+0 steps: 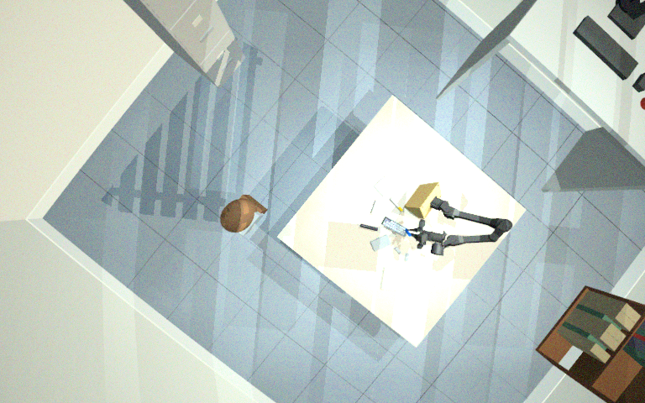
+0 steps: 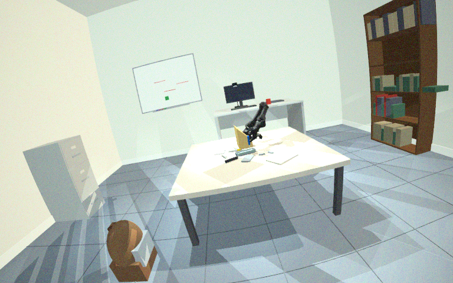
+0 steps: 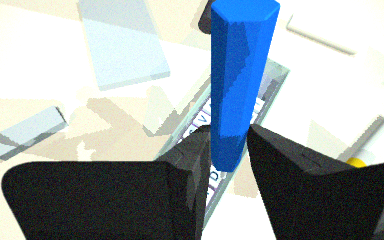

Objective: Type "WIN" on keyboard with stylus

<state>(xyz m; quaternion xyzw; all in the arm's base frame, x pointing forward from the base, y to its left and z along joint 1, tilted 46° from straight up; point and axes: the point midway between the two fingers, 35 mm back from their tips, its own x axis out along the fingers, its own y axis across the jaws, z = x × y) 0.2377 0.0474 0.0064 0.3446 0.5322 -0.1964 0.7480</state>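
The W key lies 10 mm ahead of my gripper tip, 10 mm to the right of it and 90 mm below it. From my gripper tip the other things lie so: blue stylus: 10 mm behind, 20 mm below; small block: 120 mm ahead, 90 mm to the left, 90 mm below; yellow-tipped marker: 100 mm behind, 130 mm to the right, 90 mm below.
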